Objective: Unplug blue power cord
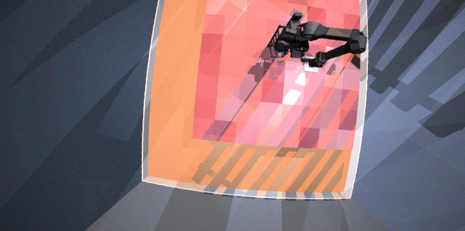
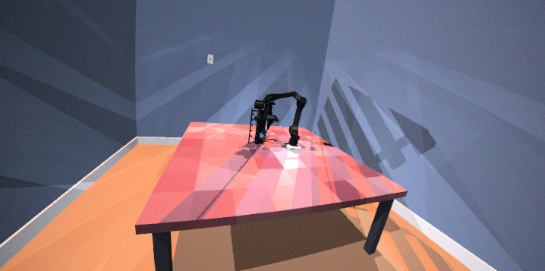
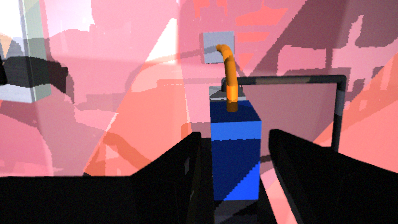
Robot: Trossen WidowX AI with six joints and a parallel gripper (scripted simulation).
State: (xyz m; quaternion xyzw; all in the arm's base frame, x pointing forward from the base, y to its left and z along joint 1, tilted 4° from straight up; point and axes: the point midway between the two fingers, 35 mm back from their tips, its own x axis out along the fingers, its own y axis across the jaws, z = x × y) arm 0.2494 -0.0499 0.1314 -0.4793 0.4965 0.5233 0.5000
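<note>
Right now my gripper tip is 3 cm to the left of the blue plug and 1 cm above it.
</note>
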